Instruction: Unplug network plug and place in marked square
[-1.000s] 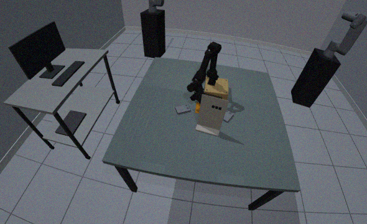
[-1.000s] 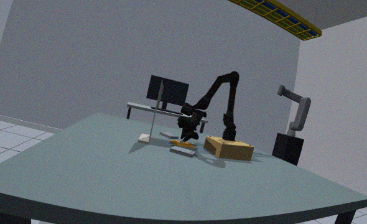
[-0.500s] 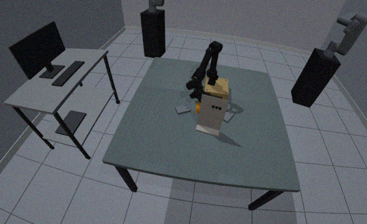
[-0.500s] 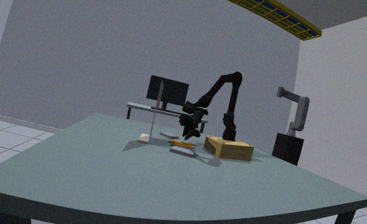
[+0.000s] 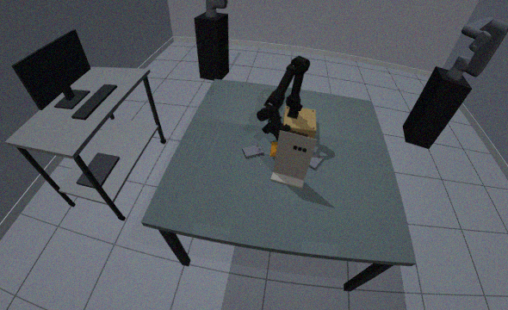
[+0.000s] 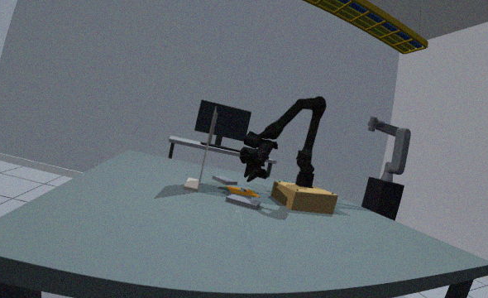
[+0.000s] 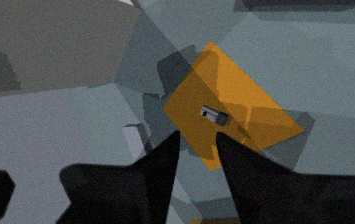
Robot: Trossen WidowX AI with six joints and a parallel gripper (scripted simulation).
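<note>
My gripper tip is 10 mm short of the orange marked square, 10 mm to the right of it and 50 mm above it. The rest, counted from my gripper tip: upright panel: 190 mm ahead, 110 mm to the left, 90 mm above.
</note>
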